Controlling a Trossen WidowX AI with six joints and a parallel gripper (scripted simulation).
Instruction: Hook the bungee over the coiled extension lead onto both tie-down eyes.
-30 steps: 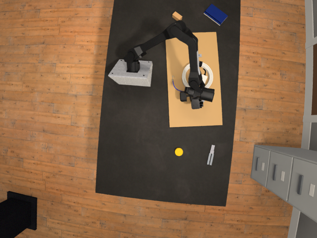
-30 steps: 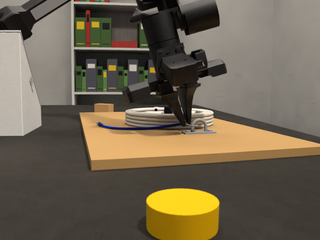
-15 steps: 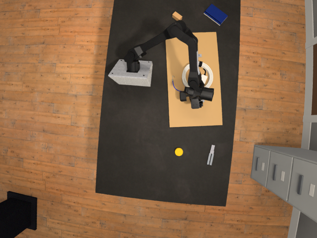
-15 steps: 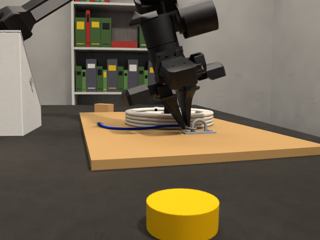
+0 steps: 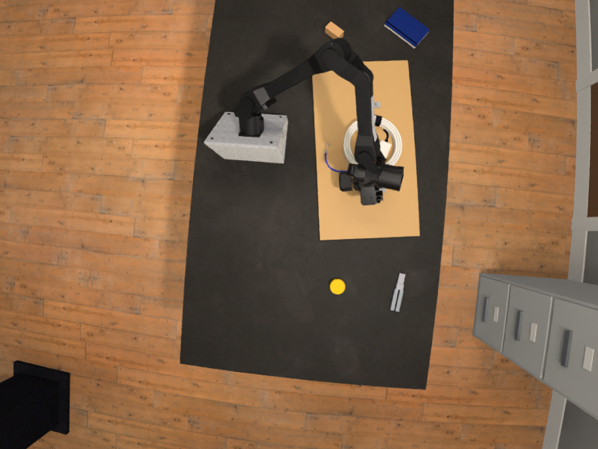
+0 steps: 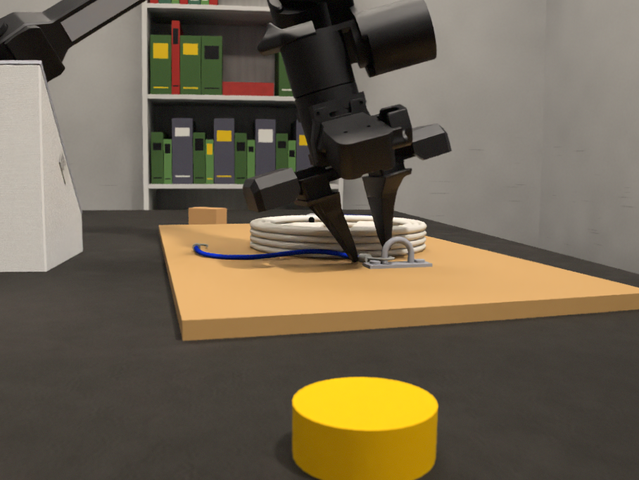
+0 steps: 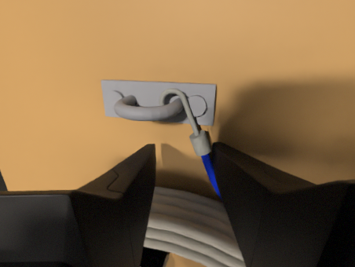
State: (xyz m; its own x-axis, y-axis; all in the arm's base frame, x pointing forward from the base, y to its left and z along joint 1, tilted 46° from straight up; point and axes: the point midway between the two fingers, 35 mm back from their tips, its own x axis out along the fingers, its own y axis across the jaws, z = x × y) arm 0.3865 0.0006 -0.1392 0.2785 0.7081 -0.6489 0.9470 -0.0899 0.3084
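The tan board lies 120 mm to the left of my hand, 50 mm below it and 20 mm behind it. Round my hand: block 530 mm to the left, 170 mm behind, 40 mm below; then yellow puck 360 mm to the right, 70 mm behind, 40 mm below; then grey clip 350 mm to the right, 140 mm ahead, 50 mm below.
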